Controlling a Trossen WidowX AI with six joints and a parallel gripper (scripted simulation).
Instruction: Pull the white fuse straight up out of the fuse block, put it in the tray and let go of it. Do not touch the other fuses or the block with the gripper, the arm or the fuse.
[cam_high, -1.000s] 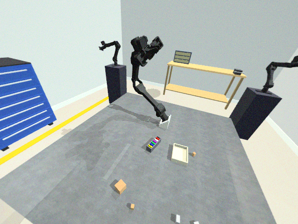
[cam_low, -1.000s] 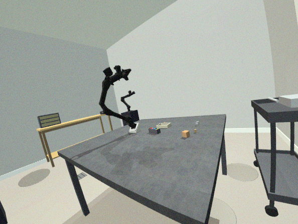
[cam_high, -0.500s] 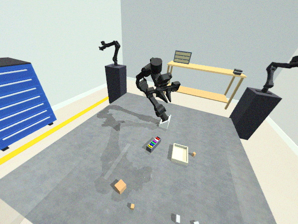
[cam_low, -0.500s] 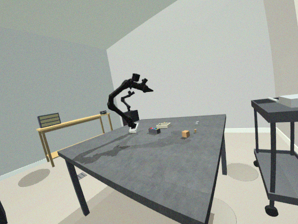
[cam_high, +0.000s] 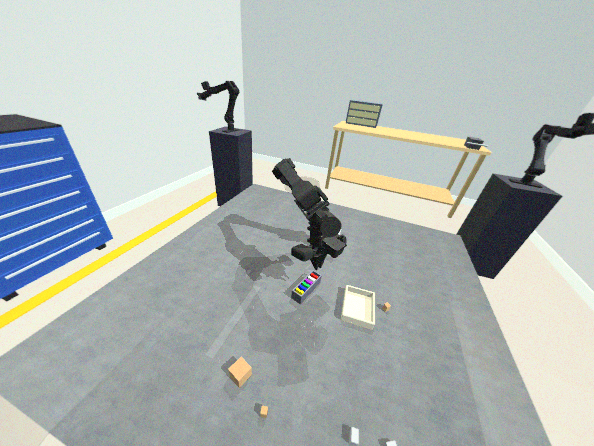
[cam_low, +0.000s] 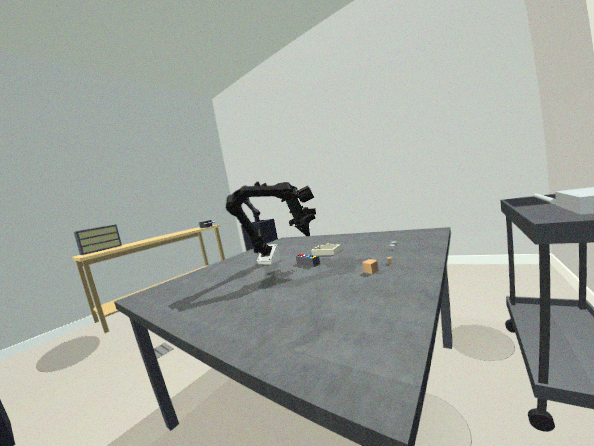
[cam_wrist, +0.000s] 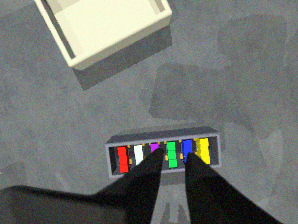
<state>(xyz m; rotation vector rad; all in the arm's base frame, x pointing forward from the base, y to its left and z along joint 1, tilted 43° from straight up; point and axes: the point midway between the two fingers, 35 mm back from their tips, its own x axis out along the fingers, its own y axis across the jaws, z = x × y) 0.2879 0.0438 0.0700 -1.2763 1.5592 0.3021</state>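
Right now the white fuse is 110 mm below my gripper tip, 40 mm behind it and 20 mm to the right of it. Also, from my gripper tip: tray: 160 mm to the left, 130 mm below.
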